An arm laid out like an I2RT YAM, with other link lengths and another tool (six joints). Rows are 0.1 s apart.
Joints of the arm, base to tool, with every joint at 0 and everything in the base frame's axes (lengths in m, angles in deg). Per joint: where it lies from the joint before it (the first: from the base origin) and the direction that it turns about. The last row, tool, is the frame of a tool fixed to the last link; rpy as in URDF.
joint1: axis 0 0 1 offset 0 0 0.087
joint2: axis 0 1 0 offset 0.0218 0.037 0.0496
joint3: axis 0 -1 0 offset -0.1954 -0.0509 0
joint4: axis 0 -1 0 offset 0.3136 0.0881 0.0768
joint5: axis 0 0 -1 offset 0.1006 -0.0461 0.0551
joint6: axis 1 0 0 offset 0.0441 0 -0.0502
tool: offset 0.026 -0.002 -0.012 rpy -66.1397 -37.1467 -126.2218
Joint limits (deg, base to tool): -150..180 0..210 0..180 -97..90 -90..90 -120..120
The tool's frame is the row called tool.
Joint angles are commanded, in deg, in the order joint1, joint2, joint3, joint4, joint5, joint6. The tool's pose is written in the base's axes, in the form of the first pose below.
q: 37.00 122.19 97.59 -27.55 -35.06 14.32
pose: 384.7 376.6 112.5; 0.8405 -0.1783 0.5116; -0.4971 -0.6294 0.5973; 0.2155 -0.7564 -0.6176
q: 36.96 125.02 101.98 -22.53 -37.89 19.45
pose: 400.3 392.3 129.2; 0.8292 -0.1928 0.5246; -0.5355 -0.5429 0.6469; 0.1600 -0.8174 -0.5534
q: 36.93 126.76 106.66 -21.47 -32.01 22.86
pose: 417.9 398.7 147.1; 0.7574 -0.2101 0.6182; -0.6204 -0.5266 0.5812; 0.2035 -0.8238 -0.5292
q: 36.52 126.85 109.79 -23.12 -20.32 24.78
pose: 435.6 391.6 162.6; 0.6162 -0.2482 0.7475; -0.7239 -0.5525 0.4132; 0.3104 -0.7957 -0.5201
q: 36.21 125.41 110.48 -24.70 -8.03 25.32
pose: 446.9 378.3 175.9; 0.4524 -0.2835 0.8456; -0.7806 -0.5844 0.2217; 0.4313 -0.7603 -0.4857
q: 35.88 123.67 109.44 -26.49 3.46 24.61
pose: 452.4 360.6 180.0; 0.3014 -0.3263 0.8959; -0.7769 -0.6288 0.0324; 0.5528 -0.7058 -0.4430
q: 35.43 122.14 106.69 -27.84 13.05 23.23
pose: 453.4 341.1 171.2; 0.1917 -0.3780 0.9057; -0.7243 -0.6772 -0.1293; 0.6623 -0.6312 -0.4036
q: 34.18 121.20 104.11 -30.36 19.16 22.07
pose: 453.7 317.3 156.7; 0.1436 -0.4434 0.8848; -0.6551 -0.7127 -0.2508; 0.7418 -0.5436 -0.3928
